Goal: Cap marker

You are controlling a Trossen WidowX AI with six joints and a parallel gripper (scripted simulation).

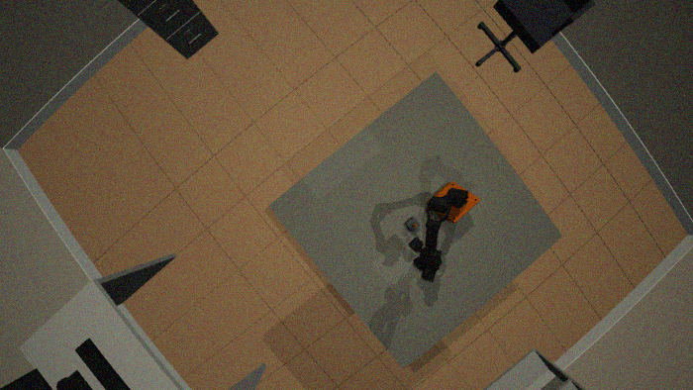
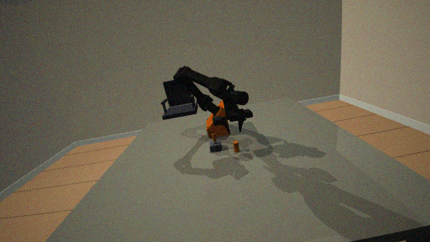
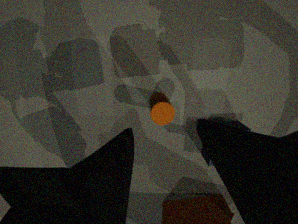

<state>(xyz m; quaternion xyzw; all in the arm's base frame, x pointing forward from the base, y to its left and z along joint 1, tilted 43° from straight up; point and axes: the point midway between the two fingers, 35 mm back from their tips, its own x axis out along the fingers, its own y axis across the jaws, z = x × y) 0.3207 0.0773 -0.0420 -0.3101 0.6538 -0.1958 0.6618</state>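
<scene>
Right now my gripper tip is 8 cm above the orange cap and 1 cm past it. From my gripper tip the other things lie so: thin orange marker (11 cm to the right, 7 cm behind, 3 cm below); then dark holder block (11 cm to the right, 8 cm below, 7 cm behind).
</scene>
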